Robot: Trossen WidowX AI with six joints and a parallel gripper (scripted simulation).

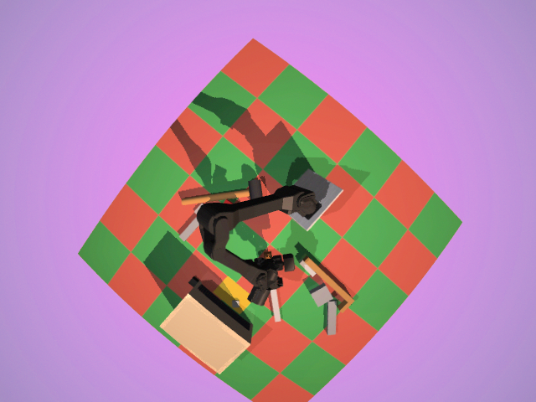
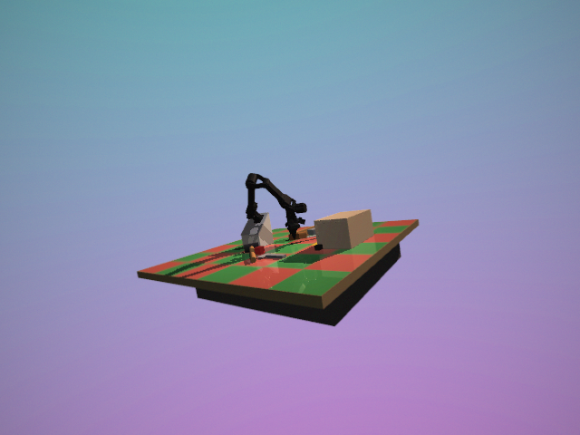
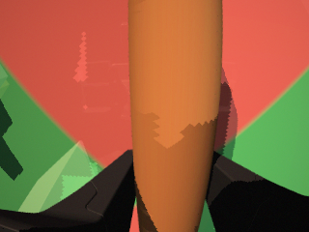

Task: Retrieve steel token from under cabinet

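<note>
The pale bar is 8 cm behind my gripper tip, 14 cm to the left of it and 2 cm below it. From my gripper tip the other things lie so: grey block (4 cm behind, 27 cm to the left, 1 cm below); then grey token (24 cm ahead, 4 cm to the left, 2 cm below); then red cube (4 cm behind, 26 cm to the right, 1 cm below).
</note>
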